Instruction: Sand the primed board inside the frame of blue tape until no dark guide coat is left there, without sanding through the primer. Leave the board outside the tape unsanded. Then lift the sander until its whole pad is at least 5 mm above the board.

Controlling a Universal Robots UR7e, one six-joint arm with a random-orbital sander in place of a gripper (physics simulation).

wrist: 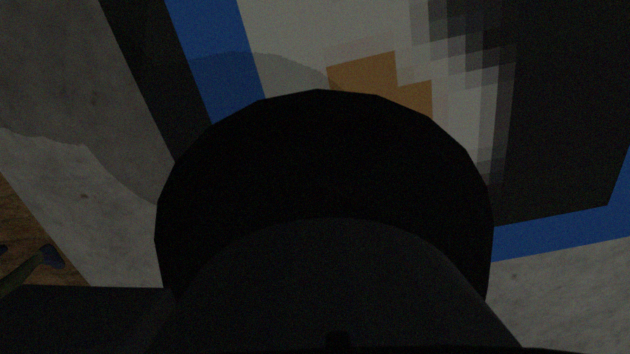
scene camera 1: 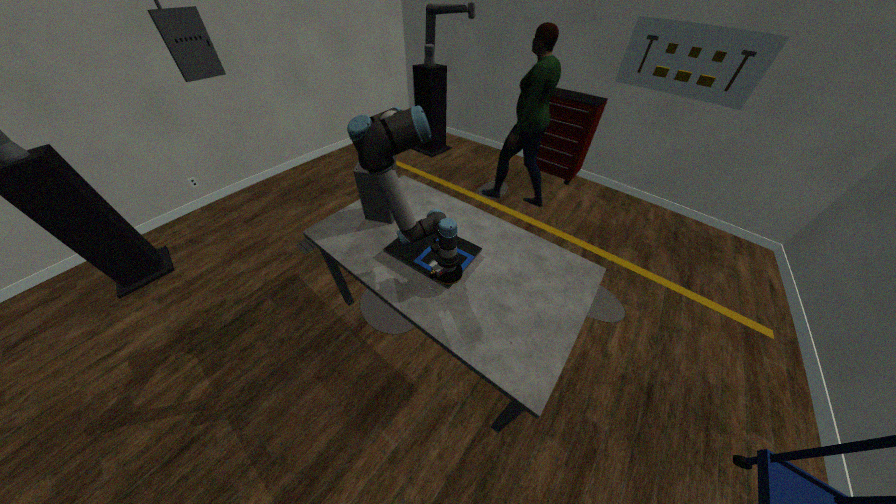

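The primed board (scene camera 1: 401, 250) (wrist: 145, 60) lies on the table, with a frame of blue tape (scene camera 1: 466, 262) (wrist: 215, 65). My sander (scene camera 1: 448, 273) (wrist: 322, 165) is over the board's near part; its pad hides a tape corner and part of the framed area in the wrist view. Whether the pad touches cannot be told. Inside the tape, the wrist view shows a pale sanded area (wrist: 295, 30), an orange-brown patch (wrist: 370, 70) with no primer showing, just beyond the pad's edge, and dark guide coat (wrist: 560, 100) on the right, with grey steps between. The sander has no fingers.
The grey table (scene camera 1: 520, 300) carries the arm's base block (scene camera 1: 374, 197). The arm (scene camera 1: 399, 200) reaches over the board from there. A person in green (scene camera 1: 535, 94) stands behind the table, beyond the yellow floor line (scene camera 1: 563, 236), near a red tool cabinet (scene camera 1: 573, 134).
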